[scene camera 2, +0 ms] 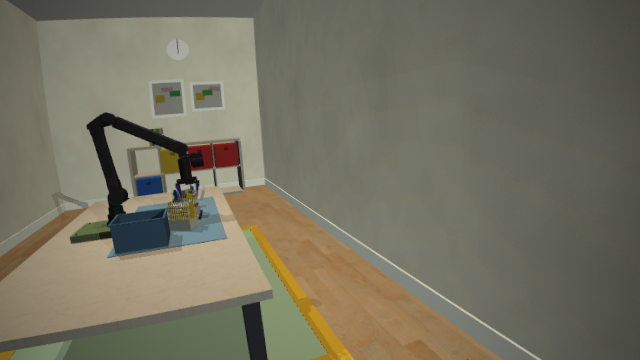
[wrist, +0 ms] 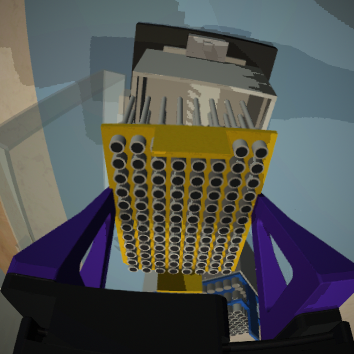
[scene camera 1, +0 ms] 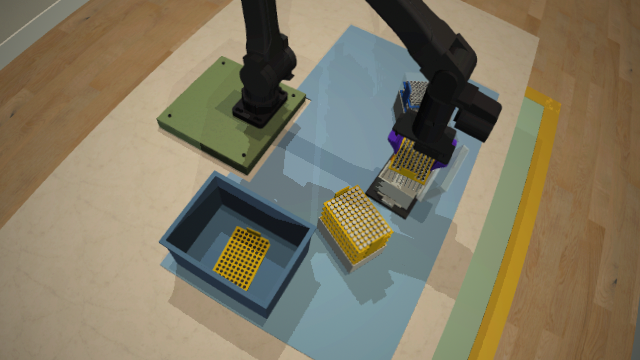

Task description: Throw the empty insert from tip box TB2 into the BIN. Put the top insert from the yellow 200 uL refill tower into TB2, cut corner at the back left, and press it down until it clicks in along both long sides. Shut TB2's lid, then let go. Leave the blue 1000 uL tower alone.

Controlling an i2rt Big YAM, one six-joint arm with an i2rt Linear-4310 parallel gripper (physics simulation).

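Note:
My gripper [scene camera 1: 419, 151] [scene camera 2: 188, 189] [wrist: 184, 197] is shut on a yellow insert [scene camera 1: 412, 162] [wrist: 191, 141] full of tips, its purple fingers on the two long sides. The insert is above the open grey tip box TB2 [scene camera 1: 397, 193] [wrist: 200, 70], tips hanging toward its opening. The box's near edge slants slightly against the insert's edge in the wrist view. Whether the tips touch the box is hidden. TB2's clear lid [scene camera 1: 455, 169] [wrist: 114, 100] stands open at one side. The empty yellow insert [scene camera 1: 242, 257] lies in the blue bin [scene camera 1: 287, 285] [scene camera 2: 140, 235].
The yellow refill tower [scene camera 1: 357, 220] [scene camera 2: 182, 212] stands between the bin and TB2. The blue tower [scene camera 1: 407, 95] [wrist: 237, 305] is close behind TB2, partly hidden by the arm. The arm's base stands on a green plate [scene camera 1: 200, 110] [scene camera 2: 90, 231].

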